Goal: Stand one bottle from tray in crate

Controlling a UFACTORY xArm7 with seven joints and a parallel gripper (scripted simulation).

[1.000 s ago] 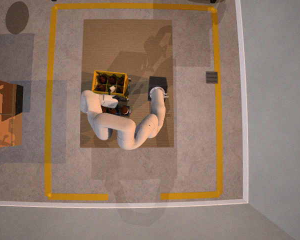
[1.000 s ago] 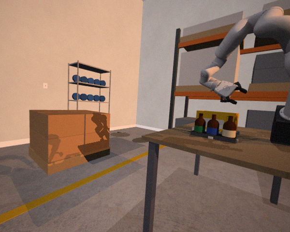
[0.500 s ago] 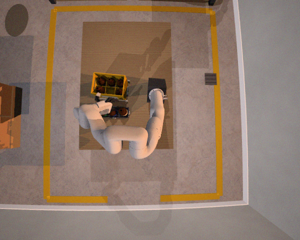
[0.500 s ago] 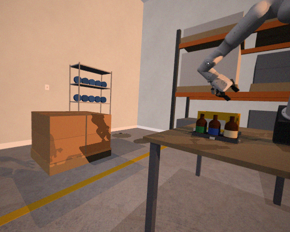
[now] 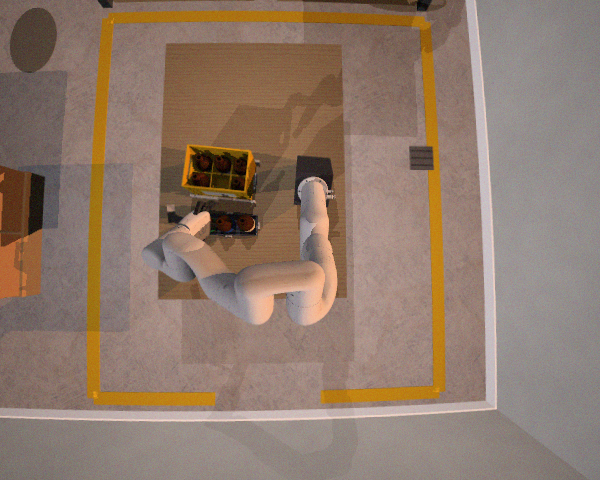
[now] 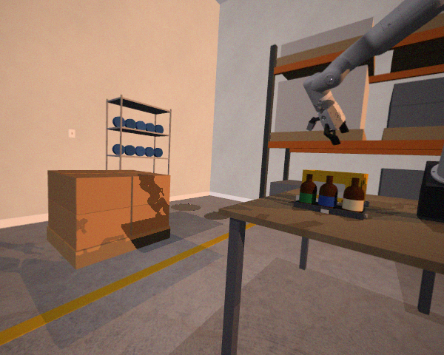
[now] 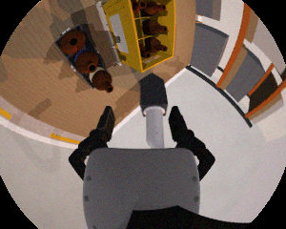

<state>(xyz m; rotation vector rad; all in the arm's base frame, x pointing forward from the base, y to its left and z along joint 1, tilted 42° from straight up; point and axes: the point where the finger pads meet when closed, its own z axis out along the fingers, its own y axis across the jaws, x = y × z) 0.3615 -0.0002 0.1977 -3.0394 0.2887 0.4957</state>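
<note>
My hand is 20 mm short of the dark tray and 320 mm above it. From my hand the other things lie so: yellow crate: 50 mm ahead, 220 mm to the right, 250 mm below.
</note>
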